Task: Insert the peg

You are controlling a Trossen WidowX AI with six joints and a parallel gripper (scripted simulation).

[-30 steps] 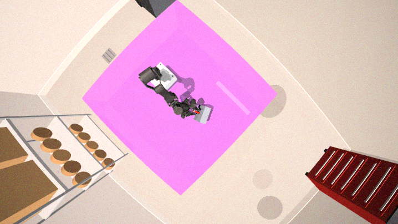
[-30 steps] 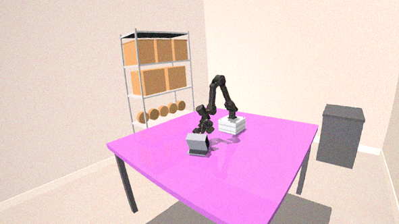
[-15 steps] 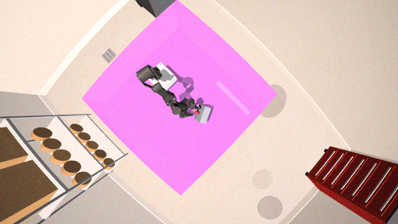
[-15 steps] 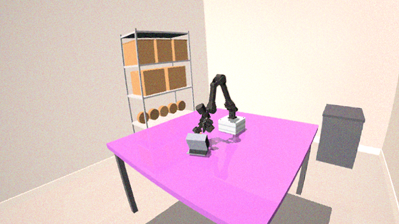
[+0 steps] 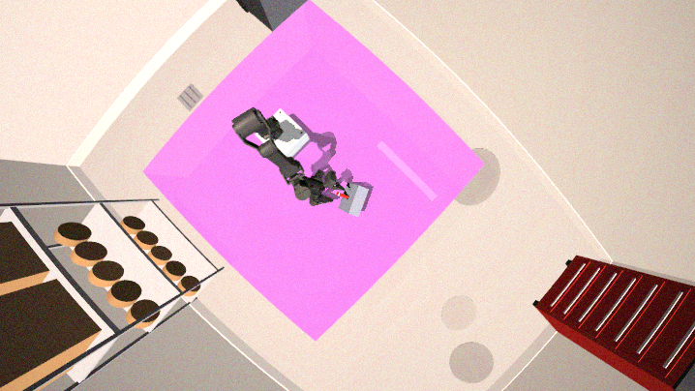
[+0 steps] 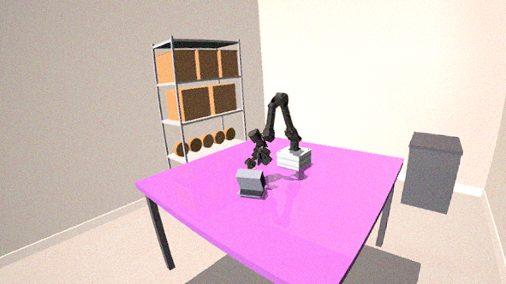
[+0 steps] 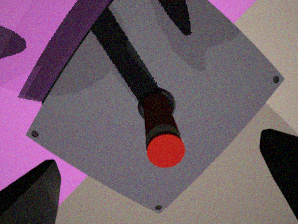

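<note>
Right now the red round peg is 1 cm to the left of my gripper tip, 1 cm below it and 1 cm ahead of it. Round my gripper tip: grey sloped panel: 6 cm ahead, 3 cm to the left, 3 cm below.
</note>
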